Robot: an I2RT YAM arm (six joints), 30 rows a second.
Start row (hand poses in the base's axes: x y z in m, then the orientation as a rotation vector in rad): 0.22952 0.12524 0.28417 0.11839 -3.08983 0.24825
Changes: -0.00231 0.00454 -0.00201 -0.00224 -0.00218 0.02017; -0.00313 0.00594 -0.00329 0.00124 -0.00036 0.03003; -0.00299 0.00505 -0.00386 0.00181 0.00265 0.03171; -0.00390 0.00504 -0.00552 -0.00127 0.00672 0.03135; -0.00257 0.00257 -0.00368 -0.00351 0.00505 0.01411; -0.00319 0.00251 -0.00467 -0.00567 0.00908 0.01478; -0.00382 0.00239 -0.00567 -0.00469 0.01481 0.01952; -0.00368 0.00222 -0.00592 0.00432 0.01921 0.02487; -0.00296 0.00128 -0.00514 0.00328 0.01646 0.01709; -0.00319 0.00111 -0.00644 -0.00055 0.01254 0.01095; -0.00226 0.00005 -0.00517 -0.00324 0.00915 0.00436; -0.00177 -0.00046 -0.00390 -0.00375 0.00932 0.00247; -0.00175 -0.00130 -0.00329 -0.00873 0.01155 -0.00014; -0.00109 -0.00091 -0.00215 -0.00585 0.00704 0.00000
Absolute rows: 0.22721 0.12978 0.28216 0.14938 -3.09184 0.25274; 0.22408 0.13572 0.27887 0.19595 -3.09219 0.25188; 0.22109 0.14077 0.27501 0.24533 -3.08890 0.24961; 0.21719 0.14581 0.26949 0.29413 -3.08022 0.25118; 0.21462 0.14838 0.26581 0.31597 -3.07343 0.25591; 0.21143 0.15089 0.26114 0.33877 -3.06197 0.26297; 0.20761 0.15328 0.25547 0.36885 -3.04445 0.26725; 0.20393 0.15550 0.24955 0.40739 -3.02390 0.25701; 0.20097 0.15678 0.24441 0.43360 -3.00638 0.24863; 0.19778 0.15789 0.23797 0.44998 -2.99241 0.24665; 0.19552 0.15794 0.23280 0.45610 -2.98200 0.24910; 0.19375 0.15748 0.22890 0.45929 -2.97157 0.25205; 0.19200 0.15618 0.22561 0.45796 -2.95806 0.26135; 0.19091 0.15527 0.22346 0.45721 -2.94966 0.26776
